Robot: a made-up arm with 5 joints. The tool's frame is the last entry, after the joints. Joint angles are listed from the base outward.
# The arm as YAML. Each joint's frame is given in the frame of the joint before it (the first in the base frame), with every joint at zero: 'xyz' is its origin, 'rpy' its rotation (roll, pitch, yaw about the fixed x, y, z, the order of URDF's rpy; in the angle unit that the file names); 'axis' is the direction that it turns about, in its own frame. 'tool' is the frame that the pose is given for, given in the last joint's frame.
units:
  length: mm
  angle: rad
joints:
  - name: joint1
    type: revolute
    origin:
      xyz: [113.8, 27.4, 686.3]
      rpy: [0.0, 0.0, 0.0]
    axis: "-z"
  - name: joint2
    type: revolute
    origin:
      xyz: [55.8, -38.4, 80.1]
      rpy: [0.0, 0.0, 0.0]
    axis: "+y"
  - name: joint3
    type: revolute
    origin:
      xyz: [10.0, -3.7, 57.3]
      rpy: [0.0, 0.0, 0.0]
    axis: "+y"
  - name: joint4
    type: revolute
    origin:
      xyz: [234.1, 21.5, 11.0]
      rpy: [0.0, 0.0, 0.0]
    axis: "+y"
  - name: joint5
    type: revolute
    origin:
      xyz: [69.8, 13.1, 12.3]
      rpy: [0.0, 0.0, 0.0]
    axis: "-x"
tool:
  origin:
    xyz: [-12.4, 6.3, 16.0]
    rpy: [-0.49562, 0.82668, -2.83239]
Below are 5 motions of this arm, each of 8 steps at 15 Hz.
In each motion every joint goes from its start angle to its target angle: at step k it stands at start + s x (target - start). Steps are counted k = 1, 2, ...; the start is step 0. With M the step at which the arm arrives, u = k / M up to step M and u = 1 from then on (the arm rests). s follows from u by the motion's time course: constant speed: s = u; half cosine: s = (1 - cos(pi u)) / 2; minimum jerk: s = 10 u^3 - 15 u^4 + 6 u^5.
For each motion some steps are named. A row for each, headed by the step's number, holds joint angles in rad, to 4 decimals.
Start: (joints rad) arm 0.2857 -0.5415 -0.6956 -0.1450 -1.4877
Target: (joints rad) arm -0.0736 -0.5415 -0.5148 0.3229 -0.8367
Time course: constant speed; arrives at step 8
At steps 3, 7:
3: 0.1510 -0.5415 -0.6278 0.0305 -1.2436
7: -0.0287 -0.5415 -0.5374 0.2644 -0.9181

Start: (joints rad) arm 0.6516 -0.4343 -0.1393 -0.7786 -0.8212
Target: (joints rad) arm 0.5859 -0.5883 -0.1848 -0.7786 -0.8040
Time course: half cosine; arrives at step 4
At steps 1, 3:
1: 0.6420 -0.4569 -0.1460 -0.7786 -0.8187
3: 0.5955 -0.5657 -0.1781 -0.7786 -0.8065

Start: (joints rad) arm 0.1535 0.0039 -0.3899 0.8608 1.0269
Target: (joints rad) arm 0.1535 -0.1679 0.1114 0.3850 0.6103
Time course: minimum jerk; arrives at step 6
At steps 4, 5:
4: 0.1535 -0.1318 0.0062 0.4849 0.6977
5: 0.1535 -0.1618 0.0936 0.4019 0.6251

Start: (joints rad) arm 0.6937 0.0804 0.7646 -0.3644 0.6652
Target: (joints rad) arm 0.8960 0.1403 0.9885 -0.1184 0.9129
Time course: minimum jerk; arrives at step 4
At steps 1, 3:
1: 0.7146 0.0866 0.7878 -0.3389 0.6908
3: 0.8751 0.1341 0.9653 -0.1439 0.8873

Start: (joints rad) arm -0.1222 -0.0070 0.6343 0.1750 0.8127
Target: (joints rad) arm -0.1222 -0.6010 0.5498 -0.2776 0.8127
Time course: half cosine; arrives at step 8
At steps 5, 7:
5: -0.1222 -0.4177 0.5759 -0.1379 0.8127
7: -0.1222 -0.5784 0.5530 -0.2604 0.8127

